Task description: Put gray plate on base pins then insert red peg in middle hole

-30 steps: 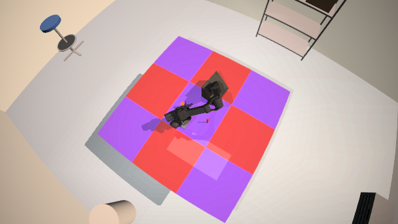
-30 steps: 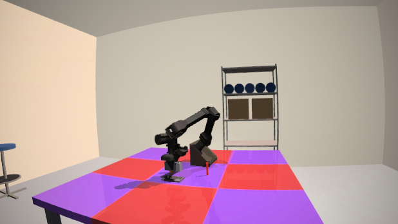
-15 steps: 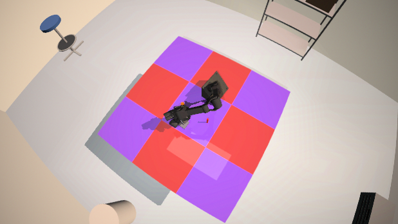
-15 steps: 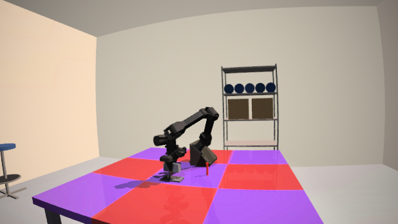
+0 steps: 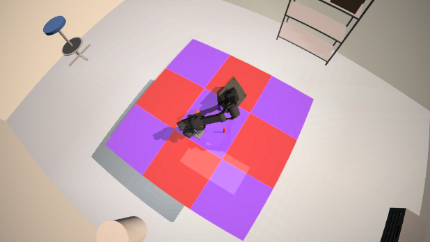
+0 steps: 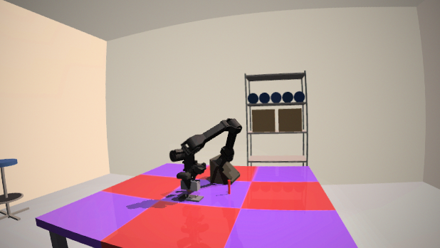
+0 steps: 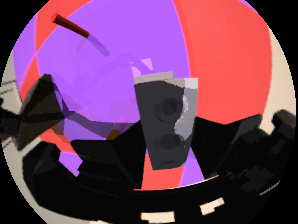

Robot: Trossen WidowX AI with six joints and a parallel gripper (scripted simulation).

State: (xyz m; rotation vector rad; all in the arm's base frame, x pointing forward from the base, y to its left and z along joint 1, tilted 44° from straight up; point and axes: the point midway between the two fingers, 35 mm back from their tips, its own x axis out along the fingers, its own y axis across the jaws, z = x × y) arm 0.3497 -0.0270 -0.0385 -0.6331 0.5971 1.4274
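Now: the dark flat base 50 mm below my gripper tip. From my gripper tip the other things lie so: gray plate (30 mm above); red peg (180 mm to the left, 120 mm behind, 20 mm below); orange cylinder (110 mm behind, 70 mm to the right, 20 mm below).
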